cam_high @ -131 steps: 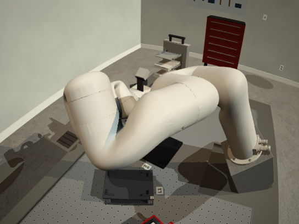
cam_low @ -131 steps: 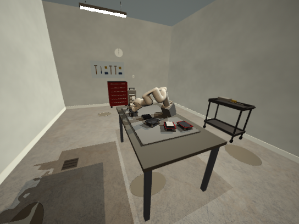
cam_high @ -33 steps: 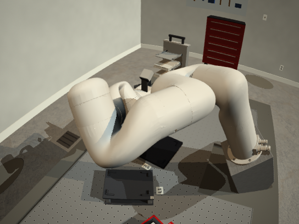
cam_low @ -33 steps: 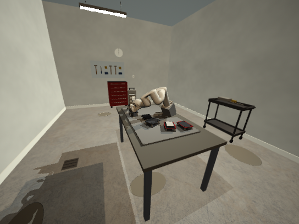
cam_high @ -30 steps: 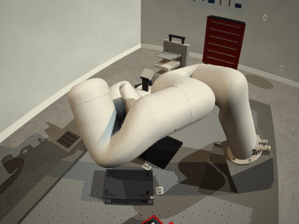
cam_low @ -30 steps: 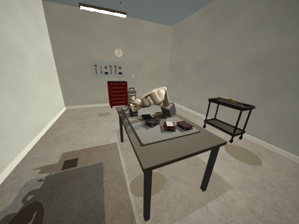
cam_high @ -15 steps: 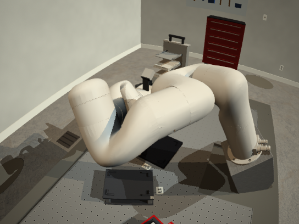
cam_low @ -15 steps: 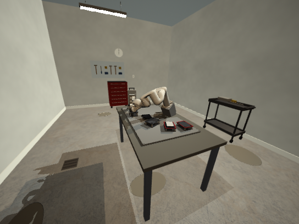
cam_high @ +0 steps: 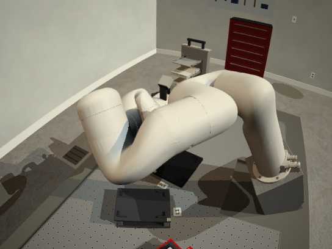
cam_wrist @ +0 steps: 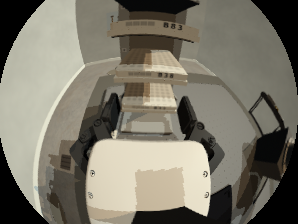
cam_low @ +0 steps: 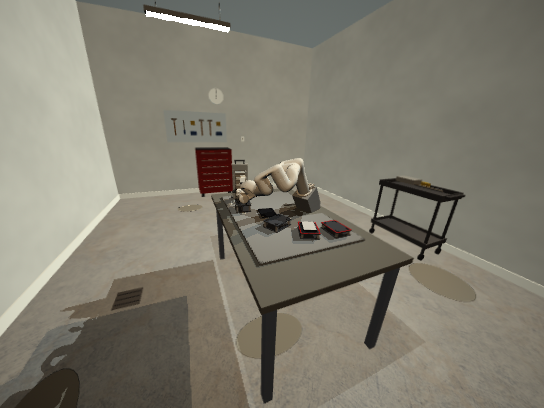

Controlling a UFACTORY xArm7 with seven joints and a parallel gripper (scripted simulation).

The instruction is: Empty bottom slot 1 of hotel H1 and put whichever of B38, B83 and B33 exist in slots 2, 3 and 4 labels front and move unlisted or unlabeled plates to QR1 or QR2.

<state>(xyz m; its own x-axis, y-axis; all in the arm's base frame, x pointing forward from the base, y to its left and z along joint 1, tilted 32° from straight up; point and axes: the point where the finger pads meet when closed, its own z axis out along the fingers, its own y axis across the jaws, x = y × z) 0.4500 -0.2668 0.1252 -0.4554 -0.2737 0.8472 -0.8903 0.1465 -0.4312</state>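
Right now my hand is 110 mm to the right of the regrip nest RG and 80 mm above it. From my hand the other things lie so: plate hotel H1: 150 mm to the right, 30 mm above; black nest N6: 180 mm behind, 250 mm to the left, 130 mm below; deck label: 290 mm behind, 410 mm to the left, 140 mm below.
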